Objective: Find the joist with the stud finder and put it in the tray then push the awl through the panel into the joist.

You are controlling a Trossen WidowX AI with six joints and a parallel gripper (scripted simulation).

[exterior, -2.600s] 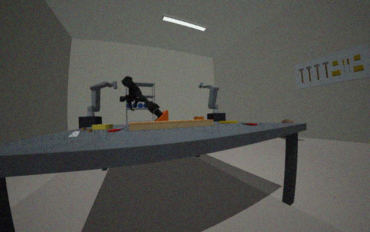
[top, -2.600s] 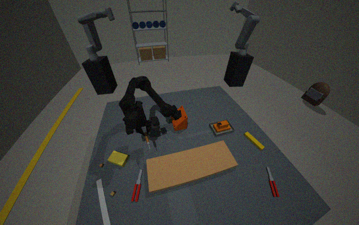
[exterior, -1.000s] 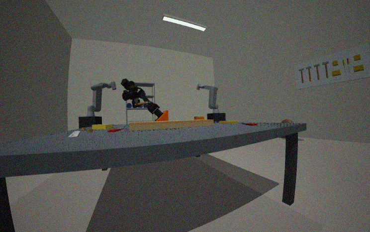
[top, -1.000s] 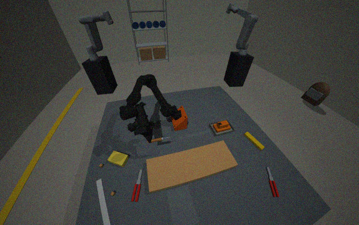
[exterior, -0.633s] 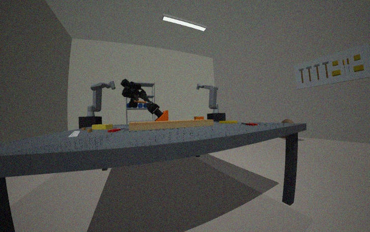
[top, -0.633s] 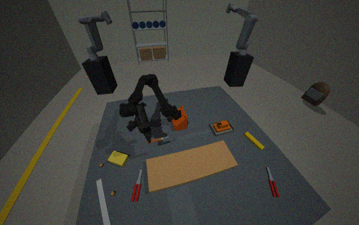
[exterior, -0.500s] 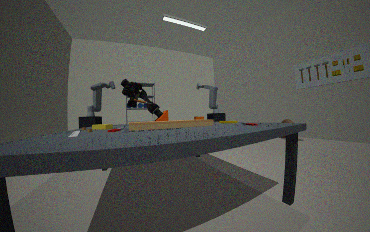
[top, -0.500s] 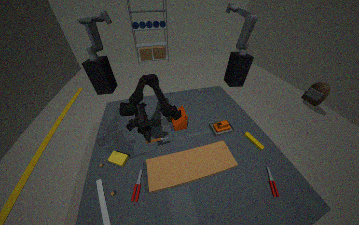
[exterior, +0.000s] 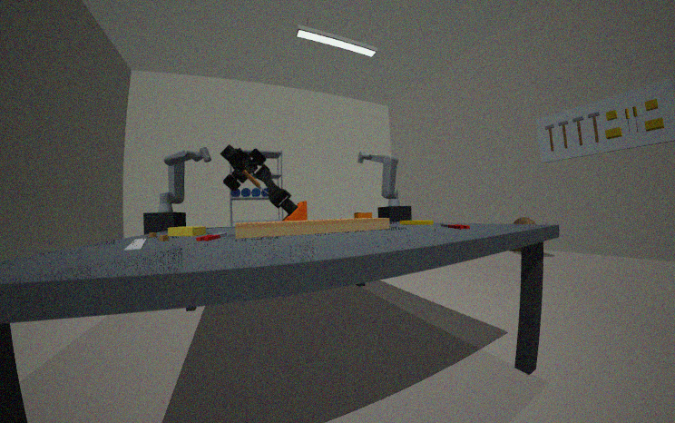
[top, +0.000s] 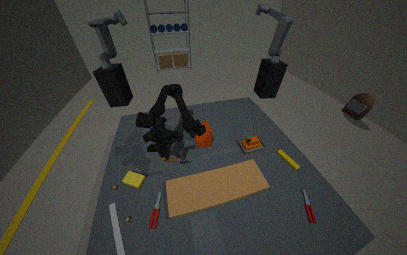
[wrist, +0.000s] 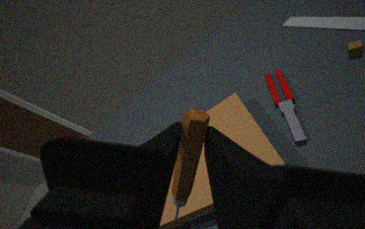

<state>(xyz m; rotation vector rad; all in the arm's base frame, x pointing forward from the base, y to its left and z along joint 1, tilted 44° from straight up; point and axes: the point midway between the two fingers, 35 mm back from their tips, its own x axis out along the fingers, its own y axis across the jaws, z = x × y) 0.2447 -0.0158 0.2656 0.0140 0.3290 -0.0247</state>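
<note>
My gripper tip is now 2 cm past the awl, 4 cm to the right of it and 4 cm above it. The rest, counted from my gripper tip: white strip 24 cm ahead, 25 cm to the right, 21 cm below; yellow block 2 cm behind, 22 cm to the right, 20 cm below; indicator window 20 cm behind, 49 cm to the left, 15 cm below.
</note>
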